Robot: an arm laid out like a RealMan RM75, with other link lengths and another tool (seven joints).
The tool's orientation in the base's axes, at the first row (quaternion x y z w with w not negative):
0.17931 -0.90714 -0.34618 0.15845
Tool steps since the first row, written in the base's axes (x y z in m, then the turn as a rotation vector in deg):
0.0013 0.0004 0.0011 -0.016 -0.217 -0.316
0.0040 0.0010 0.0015 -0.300 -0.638 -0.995
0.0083 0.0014 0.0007 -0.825 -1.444 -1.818
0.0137 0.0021 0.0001 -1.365 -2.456 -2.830
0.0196 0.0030 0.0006 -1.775 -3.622 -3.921
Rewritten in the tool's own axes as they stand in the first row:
-0.0011 0.0008 -0.0011 0.057 -0.364 0.107
-0.0037 0.0009 -0.0021 0.381 -1.061 0.466
-0.0078 -0.0003 -0.0031 1.062 -2.072 0.806
-0.0130 -0.0014 -0.0045 1.815 -3.353 1.168
-0.0186 -0.0017 -0.0068 2.507 -4.824 1.446

